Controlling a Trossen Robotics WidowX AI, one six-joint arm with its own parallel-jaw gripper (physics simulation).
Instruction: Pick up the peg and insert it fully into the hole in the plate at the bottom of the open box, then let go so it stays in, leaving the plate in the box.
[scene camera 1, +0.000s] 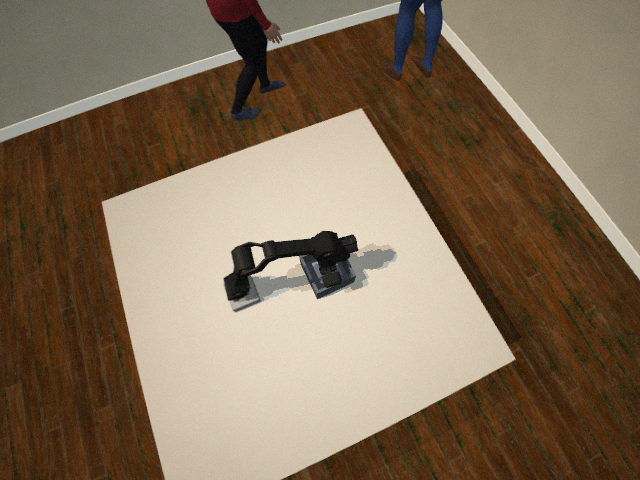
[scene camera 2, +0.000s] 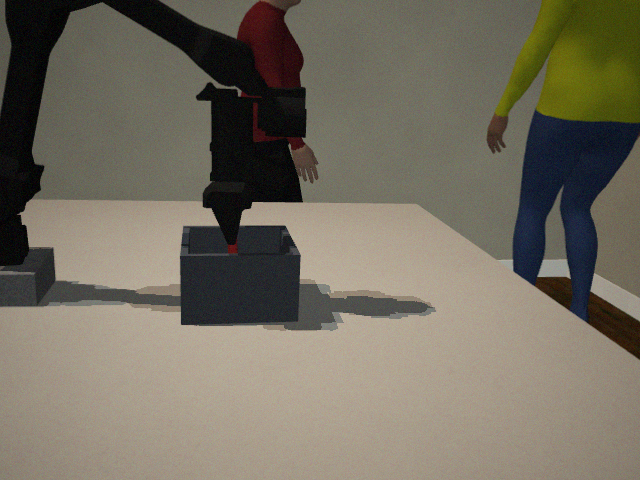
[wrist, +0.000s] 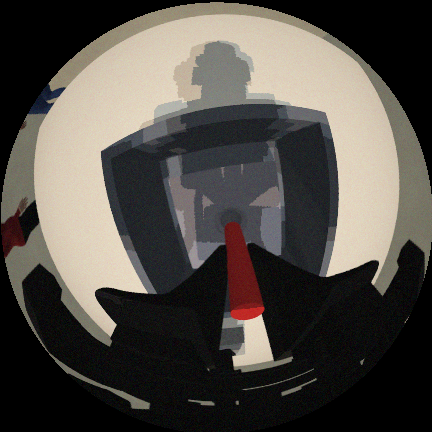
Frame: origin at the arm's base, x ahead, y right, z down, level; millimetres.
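Seen in the pictures: gripper, fingertip midpoint: (scene camera 1: 325, 267) (scene camera 2: 231, 242) (wrist: 236, 249); arm's base, origin of the base link: (scene camera 1: 238, 290) (scene camera 2: 0, 258) (wrist: 219, 353).
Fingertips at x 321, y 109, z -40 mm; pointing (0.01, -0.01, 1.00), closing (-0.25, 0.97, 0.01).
Offsets run from my fingertips to a thing's top centre. Level surfaces: height alone.
A red peg @[dx +0, dy +0, dz -50 mm] (scene camera 2: 232, 249) (wrist: 242, 275) is held between the fingertips of my gripper (scene camera 2: 232, 242) (wrist: 236, 249), which is shut on it. In the wrist view the peg's far end lies over the near edge of the dark round hole (wrist: 231, 216) in the grey plate @[dx +9, dy +1, dz +32 mm] (wrist: 205, 180) at the bottom of the box. Whether the peg's end is in the hole or above it, I cannot tell. The open dark blue-grey box @[dx +9, dy +1, dz -5 mm] (scene camera 1: 317, 295) (scene camera 2: 239, 289) (wrist: 117, 200) stands upright, with my fingertips at its mouth. In scene camera 2 the front wall hides the peg's lower part and the plate.
The box stands on a pale table top @[dz +92 mm] (scene camera 1: 217, 387) (scene camera 2: 330, 392) (wrist: 75, 165). The arm's grey base block (scene camera 1: 247, 303) (scene camera 2: 18, 288) stands left of it. A person in red (scene camera 1: 250, 51) (scene camera 2: 266, 56) and a person in blue trousers (scene camera 1: 406, 38) (scene camera 2: 547, 206) stand beyond the table.
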